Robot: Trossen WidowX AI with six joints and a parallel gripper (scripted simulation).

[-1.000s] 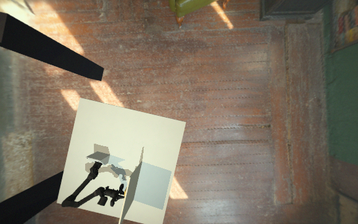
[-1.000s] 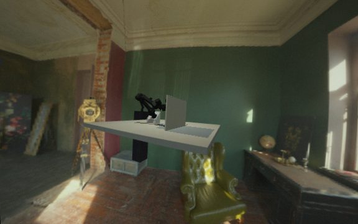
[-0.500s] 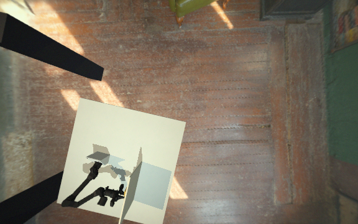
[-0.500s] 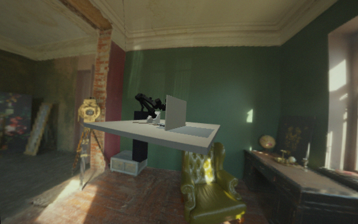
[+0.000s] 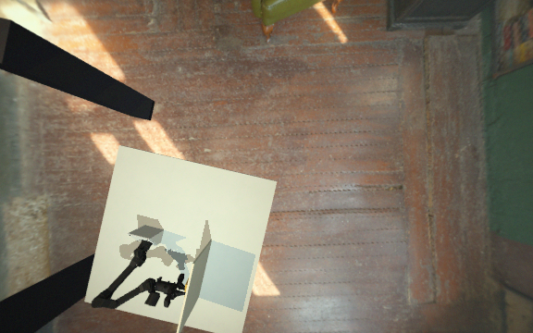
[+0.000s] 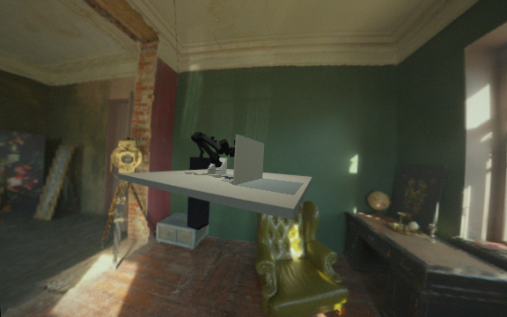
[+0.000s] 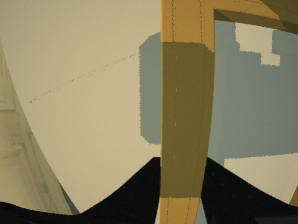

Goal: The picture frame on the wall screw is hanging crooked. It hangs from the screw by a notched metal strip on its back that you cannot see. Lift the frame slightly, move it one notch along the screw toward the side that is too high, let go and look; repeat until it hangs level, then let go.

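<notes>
Now: gripper tip 1 cm short of the yellow picture frame, 1 cm to the right of it and 5 cm above it. From my gripper tip the other things lie so: cream wall panel: 2 cm ahead, 2 cm to the left, 7 cm below.
</notes>
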